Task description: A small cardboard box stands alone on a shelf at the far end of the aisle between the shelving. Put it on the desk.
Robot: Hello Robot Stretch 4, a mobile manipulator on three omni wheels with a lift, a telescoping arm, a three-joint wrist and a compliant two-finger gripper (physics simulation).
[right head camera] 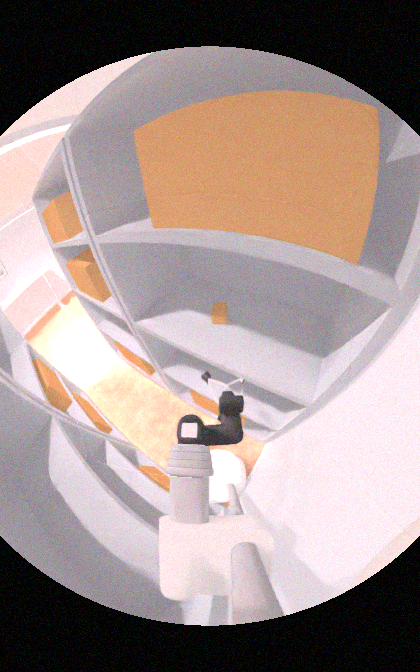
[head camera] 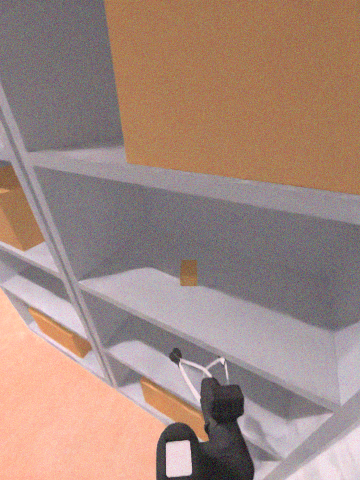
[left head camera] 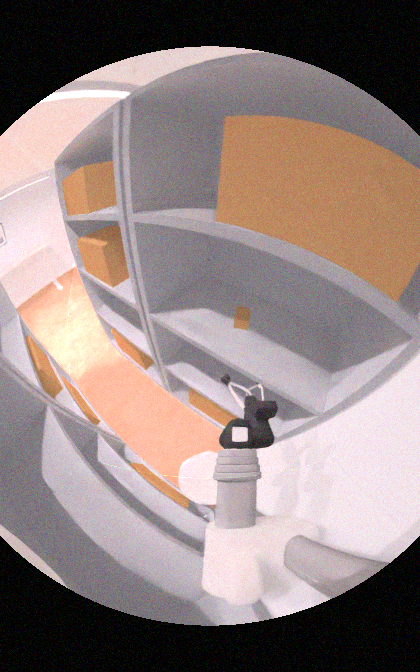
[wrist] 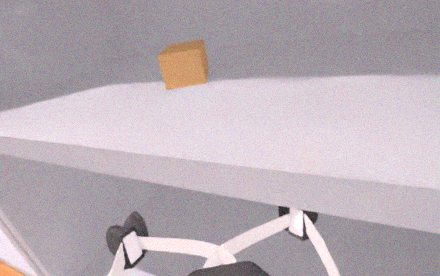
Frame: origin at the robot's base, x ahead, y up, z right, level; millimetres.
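Seen in the pictures: gripper, fingertip midpoint: (head camera: 198,350) (wrist: 213,217).
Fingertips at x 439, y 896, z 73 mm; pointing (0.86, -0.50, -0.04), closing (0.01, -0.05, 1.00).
Offsets run from my fingertips to a thing's top centre. "pt": to the spot under its first point. Level surfaces: height alone.
The small cardboard box {dx +246, dy +117, dz -6 mm} (head camera: 189,273) (left head camera: 242,318) (right head camera: 219,313) (wrist: 184,67) stands upright on the middle shelf {dy +67 mm} (head camera: 225,315) (left head camera: 295,350) (right head camera: 270,345) (wrist: 260,125), toward its back. My gripper (head camera: 200,358) (left head camera: 243,382) (right head camera: 224,378) (wrist: 213,217) is open, with its two fingertips wide apart and no object between them. It is in front of the shelf and apart from the box. In the wrist view the fingertips show below the shelf's front edge, and the right fingertip overlaps that edge in the picture. The desk cannot be made out for certain.
A very large cardboard box {pt dx -2, dy +641, dz +30 mm} (head camera: 240,90) (left head camera: 310,195) (right head camera: 265,175) stands on the shelf above. An upright post (head camera: 55,245) (left head camera: 135,250) (right head camera: 102,250) divides the bays at left. A flat box {dx +182, dy -577, dz +7 mm} (head camera: 170,405) lies on the bottom shelf. A white wall (left head camera: 350,440) (right head camera: 340,450) is at right.
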